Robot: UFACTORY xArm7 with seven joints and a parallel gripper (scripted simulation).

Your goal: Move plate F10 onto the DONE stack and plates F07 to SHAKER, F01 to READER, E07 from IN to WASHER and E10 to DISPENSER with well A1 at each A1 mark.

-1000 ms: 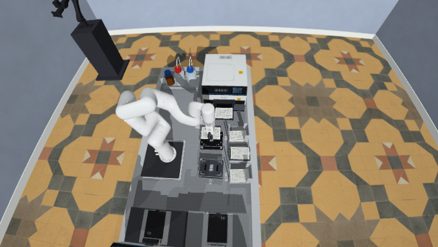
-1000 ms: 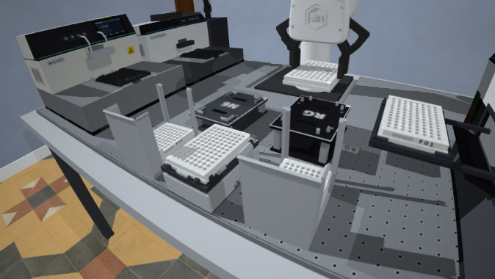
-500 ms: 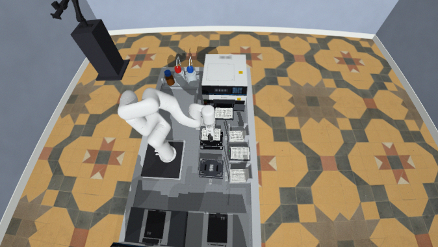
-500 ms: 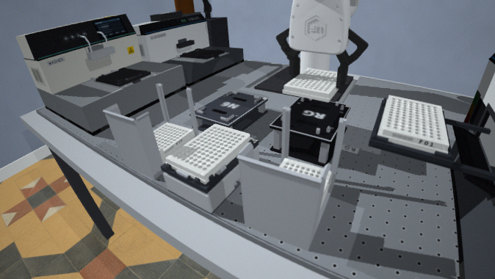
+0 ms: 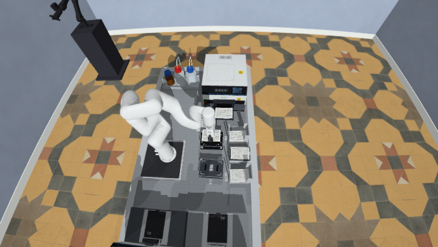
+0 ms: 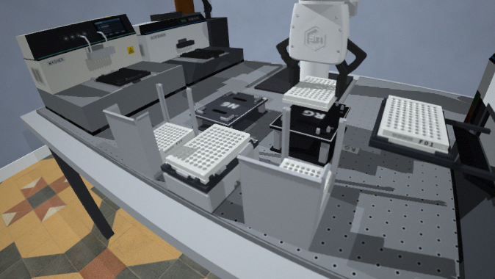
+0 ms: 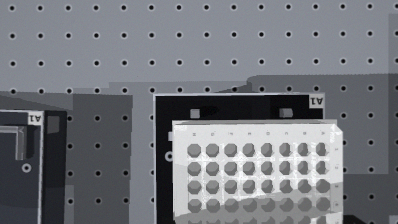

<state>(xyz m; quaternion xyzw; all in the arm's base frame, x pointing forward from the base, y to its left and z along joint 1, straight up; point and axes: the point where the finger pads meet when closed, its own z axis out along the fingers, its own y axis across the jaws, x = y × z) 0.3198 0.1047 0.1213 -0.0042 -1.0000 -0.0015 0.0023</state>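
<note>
The RG nest lies 7 cm below my hand. Round my hand: washer: 83 cm to the right, 6 cm ahead, 3 cm below; then dispenser: 76 cm to the right, 31 cm behind, 3 cm below.
</note>
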